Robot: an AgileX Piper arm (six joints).
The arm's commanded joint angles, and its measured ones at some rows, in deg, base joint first. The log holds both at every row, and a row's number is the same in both.
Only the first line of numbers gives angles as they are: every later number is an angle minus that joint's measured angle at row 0.
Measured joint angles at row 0:
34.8, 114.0, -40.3, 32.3, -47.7, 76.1
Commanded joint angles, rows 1 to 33:
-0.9, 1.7, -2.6, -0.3, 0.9, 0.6
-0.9, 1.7, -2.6, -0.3, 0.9, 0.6
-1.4, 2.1, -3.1, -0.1, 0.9, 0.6
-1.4, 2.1, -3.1, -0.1, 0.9, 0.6
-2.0, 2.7, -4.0, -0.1, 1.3, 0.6
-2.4, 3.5, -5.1, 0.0, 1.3, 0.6
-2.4, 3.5, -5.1, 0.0, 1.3, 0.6
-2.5, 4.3, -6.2, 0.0, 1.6, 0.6
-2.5, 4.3, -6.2, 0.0, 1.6, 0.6
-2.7, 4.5, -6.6, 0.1, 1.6, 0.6
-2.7, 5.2, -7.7, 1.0, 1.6, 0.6
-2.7, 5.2, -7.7, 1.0, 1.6, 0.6
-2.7, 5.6, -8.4, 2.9, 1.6, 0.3
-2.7, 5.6, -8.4, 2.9, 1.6, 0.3
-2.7, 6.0, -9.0, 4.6, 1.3, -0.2
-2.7, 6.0, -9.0, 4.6, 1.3, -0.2
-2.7, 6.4, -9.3, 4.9, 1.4, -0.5
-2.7, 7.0, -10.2, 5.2, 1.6, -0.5
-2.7, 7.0, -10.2, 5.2, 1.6, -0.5
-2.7, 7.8, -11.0, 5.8, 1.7, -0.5
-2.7, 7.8, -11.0, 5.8, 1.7, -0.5
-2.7, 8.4, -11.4, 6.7, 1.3, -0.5
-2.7, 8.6, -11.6, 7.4, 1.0, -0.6
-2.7, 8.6, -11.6, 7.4, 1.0, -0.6
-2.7, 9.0, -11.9, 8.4, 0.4, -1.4
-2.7, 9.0, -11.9, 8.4, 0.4, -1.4
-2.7, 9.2, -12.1, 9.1, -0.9, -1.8
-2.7, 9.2, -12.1, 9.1, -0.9, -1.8
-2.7, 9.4, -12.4, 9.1, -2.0, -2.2
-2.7, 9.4, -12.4, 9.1, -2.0, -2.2
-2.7, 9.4, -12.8, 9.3, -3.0, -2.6
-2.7, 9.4, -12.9, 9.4, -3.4, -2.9
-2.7, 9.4, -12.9, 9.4, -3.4, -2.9
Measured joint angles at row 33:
-2.4, 9.5, -11.5, 9.2, 0.4, -1.1
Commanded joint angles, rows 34 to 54:
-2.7, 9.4, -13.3, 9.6, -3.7, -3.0
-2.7, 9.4, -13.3, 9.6, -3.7, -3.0
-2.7, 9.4, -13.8, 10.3, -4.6, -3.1
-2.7, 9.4, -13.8, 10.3, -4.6, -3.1
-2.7, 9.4, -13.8, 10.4, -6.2, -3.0
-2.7, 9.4, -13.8, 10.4, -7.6, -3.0
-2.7, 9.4, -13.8, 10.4, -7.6, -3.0
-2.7, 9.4, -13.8, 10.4, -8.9, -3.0
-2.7, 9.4, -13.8, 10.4, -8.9, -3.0
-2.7, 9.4, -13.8, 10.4, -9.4, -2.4
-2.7, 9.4, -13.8, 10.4, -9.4, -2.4
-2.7, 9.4, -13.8, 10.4, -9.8, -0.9
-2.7, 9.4, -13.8, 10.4, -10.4, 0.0
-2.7, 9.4, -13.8, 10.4, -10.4, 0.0
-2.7, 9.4, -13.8, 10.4, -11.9, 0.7
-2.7, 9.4, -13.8, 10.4, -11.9, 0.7
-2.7, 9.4, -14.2, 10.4, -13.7, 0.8
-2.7, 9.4, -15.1, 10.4, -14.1, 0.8
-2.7, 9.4, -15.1, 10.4, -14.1, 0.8
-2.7, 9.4, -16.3, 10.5, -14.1, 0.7
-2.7, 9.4, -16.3, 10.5, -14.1, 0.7
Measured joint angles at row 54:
-1.5, 10.0, -12.6, 11.4, -2.9, 0.4
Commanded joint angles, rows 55 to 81:
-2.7, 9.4, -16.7, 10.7, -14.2, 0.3
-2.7, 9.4, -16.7, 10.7, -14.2, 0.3
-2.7, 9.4, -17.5, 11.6, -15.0, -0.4
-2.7, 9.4, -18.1, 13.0, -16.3, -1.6
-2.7, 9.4, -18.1, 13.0, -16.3, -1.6
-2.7, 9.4, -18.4, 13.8, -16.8, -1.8
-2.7, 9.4, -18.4, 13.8, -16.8, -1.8
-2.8, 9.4, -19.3, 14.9, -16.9, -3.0
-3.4, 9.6, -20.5, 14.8, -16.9, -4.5
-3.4, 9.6, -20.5, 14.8, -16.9, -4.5
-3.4, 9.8, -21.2, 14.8, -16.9, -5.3
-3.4, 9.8, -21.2, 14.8, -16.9, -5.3
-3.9, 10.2, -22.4, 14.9, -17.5, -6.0
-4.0, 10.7, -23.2, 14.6, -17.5, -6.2
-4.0, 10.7, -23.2, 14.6, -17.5, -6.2
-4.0, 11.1, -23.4, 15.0, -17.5, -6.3
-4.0, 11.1, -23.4, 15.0, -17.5, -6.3
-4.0, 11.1, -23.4, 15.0, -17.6, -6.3
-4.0, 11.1, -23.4, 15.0, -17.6, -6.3
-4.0, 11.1, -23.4, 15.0, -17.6, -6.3
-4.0, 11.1, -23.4, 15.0, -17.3, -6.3
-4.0, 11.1, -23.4, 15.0, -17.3, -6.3
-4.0, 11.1, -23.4, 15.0, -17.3, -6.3
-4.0, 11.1, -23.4, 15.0, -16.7, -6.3
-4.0, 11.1, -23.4, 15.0, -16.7, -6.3
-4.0, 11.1, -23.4, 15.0, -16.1, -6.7
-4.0, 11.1, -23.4, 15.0, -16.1, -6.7
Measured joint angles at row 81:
-0.8, 11.9, -18.0, 21.3, -0.3, -6.3
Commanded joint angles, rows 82 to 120:
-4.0, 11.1, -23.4, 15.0, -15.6, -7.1
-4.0, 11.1, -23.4, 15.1, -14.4, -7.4
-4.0, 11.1, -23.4, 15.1, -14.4, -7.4
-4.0, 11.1, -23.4, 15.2, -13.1, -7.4
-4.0, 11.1, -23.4, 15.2, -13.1, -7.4
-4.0, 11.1, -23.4, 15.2, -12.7, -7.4
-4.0, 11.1, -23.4, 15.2, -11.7, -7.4
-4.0, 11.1, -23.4, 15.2, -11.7, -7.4
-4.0, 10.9, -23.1, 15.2, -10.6, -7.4
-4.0, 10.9, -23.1, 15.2, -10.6, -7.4
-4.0, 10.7, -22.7, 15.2, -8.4, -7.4
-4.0, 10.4, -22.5, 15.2, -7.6, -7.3
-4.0, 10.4, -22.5, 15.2, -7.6, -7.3
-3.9, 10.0, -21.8, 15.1, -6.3, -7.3
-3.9, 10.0, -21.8, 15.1, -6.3, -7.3
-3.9, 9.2, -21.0, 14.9, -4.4, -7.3
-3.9, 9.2, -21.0, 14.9, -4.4, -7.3
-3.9, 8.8, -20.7, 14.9, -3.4, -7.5
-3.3, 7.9, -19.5, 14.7, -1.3, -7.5
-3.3, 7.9, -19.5, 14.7, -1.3, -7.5
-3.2, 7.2, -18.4, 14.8, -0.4, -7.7
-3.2, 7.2, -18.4, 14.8, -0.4, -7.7
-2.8, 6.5, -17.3, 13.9, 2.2, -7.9
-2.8, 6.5, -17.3, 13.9, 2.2, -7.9
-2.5, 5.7, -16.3, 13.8, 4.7, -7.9
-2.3, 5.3, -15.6, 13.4, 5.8, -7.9
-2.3, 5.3, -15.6, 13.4, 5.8, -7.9
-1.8, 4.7, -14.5, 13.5, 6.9, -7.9
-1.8, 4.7, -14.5, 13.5, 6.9, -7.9
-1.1, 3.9, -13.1, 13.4, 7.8, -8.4
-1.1, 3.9, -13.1, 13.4, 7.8, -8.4
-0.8, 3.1, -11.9, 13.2, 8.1, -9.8
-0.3, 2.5, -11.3, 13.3, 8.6, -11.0
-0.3, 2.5, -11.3, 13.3, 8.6, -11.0
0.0, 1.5, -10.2, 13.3, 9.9, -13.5
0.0, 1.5, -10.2, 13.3, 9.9, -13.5
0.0, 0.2, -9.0, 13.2, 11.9, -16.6
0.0, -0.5, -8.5, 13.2, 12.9, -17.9
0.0, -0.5, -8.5, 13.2, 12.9, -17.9
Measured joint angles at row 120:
-0.1, 1.6, -9.9, 13.7, 10.2, -13.1
